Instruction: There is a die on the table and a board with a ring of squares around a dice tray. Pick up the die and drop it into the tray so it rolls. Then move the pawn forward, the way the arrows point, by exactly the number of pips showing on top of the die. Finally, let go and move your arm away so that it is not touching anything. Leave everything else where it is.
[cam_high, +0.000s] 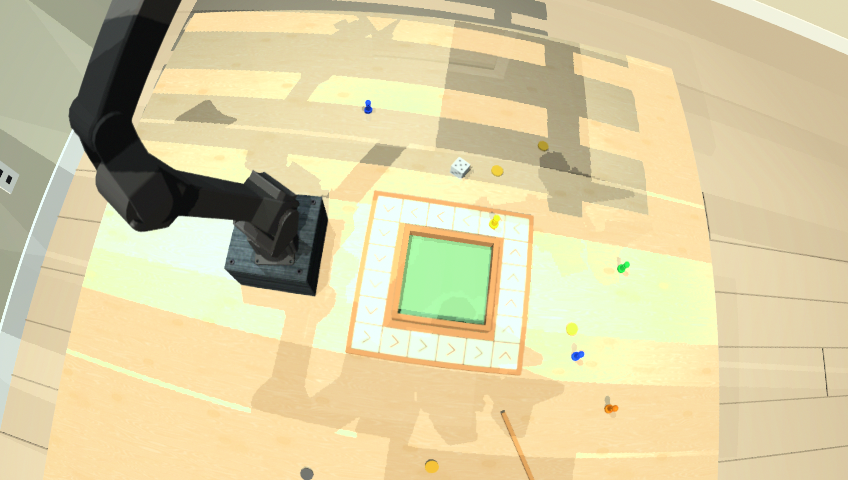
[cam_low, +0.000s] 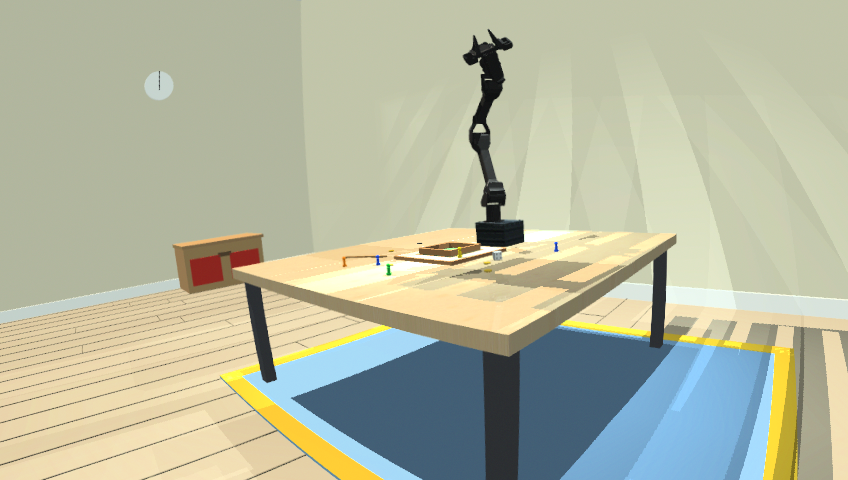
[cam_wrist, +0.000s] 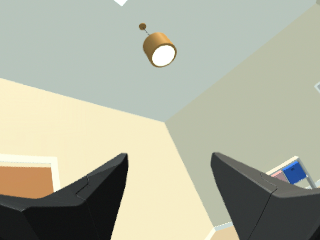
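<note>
Now: gripper tip 11 cm short of the white die, 5 cm to the right of it and 79 cm above it. The rest, counted from my gripper tip: green dice tray 7 cm ahead, 16 cm to the right, 79 cm below; then green pawn 41 cm ahead, 15 cm to the right, 78 cm below; then yellow pawn 16 cm ahead, 6 cm to the right, 77 cm below.
</note>
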